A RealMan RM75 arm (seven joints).
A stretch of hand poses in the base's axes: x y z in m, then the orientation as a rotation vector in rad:
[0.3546, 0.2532, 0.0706, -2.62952, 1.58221, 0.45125]
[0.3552, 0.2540, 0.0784, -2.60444, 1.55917, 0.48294]
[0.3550, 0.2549, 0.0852, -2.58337, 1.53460, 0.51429]
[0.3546, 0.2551, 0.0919, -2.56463, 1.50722, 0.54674]
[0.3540, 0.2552, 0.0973, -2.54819, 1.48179, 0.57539]
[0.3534, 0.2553, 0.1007, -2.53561, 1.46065, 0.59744]
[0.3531, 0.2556, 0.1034, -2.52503, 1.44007, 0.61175]
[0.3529, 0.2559, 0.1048, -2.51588, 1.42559, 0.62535]
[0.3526, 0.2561, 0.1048, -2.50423, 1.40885, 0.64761]
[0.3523, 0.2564, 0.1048, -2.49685, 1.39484, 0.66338]
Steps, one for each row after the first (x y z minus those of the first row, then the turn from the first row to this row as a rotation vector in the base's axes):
[0.0006, 0.0008, 0.0078, 0.03660, 0.00535, 0.00074]
[0.0004, 0.0017, 0.0146, 0.07085, 0.01194, 0.00418]
[0.0000, 0.0019, 0.0213, 0.10488, 0.01979, 0.01028]
[-0.0006, 0.0020, 0.0267, 0.13531, 0.02689, 0.01651]
[-0.0012, 0.0021, 0.0301, 0.15935, 0.03230, 0.02224]
[-0.0015, 0.0024, 0.0328, 0.18021, 0.03355, 0.02841]
[-0.0017, 0.0027, 0.0342, 0.19670, 0.03638, 0.03218]
[-0.0020, 0.0029, 0.0342, 0.21755, 0.04390, 0.03640]
[-0.0023, 0.0032, 0.0342, 0.23268, 0.04913, 0.04094]

